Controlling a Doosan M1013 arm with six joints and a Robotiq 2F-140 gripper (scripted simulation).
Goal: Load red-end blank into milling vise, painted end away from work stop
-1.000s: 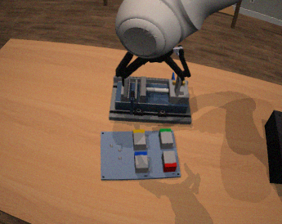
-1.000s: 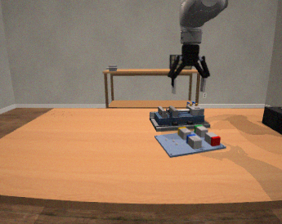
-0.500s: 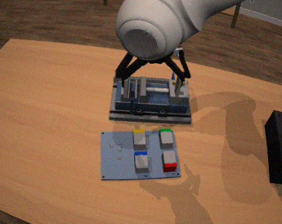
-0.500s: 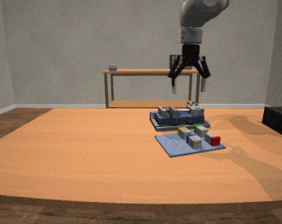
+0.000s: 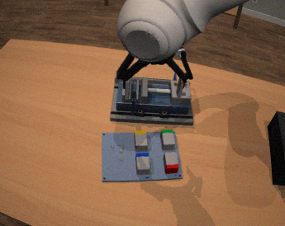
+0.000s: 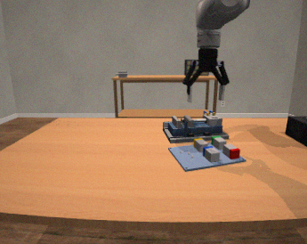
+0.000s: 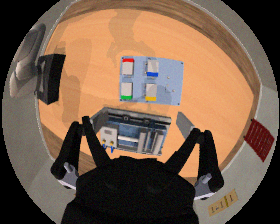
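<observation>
Now: hand 2 cm short of the yellow-ended blank, 3 cm to the right of it and 19 cm above it. Round my hand: green-ended blank (7 cm behind, 2 cm to the left, 19 cm below); fixed jaw (8 cm ahead, 16 cm to the right, 14 cm below); blue-ended blank (2 cm ahead, 11 cm to the left, 19 cm below).
</observation>
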